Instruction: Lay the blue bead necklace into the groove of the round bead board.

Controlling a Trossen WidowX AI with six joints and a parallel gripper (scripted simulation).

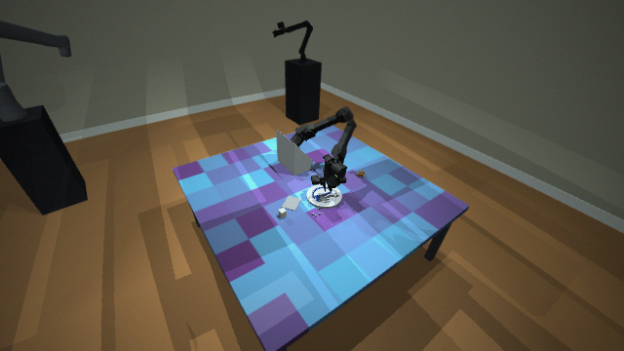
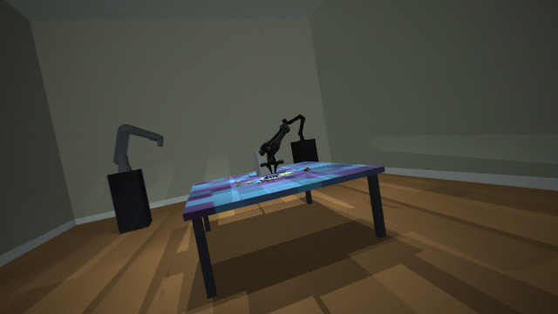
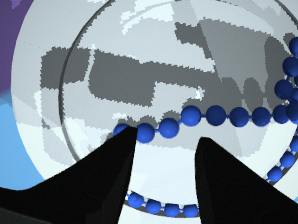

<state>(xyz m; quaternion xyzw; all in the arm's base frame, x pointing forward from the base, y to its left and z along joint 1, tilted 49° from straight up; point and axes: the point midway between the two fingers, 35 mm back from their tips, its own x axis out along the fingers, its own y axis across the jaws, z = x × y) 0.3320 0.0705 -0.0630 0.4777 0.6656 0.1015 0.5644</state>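
Now: the round white bead board 30 mm below my gripper tip, 20 mm to the right of it and 10 mm behind it. Round my gripper tip: cream cube 290 mm to the right, 20 mm below, 20 mm behind; then yellow patch 150 mm to the left, 110 mm behind, 30 mm below; then flat grey square 200 mm to the right, 70 mm behind, 30 mm below.
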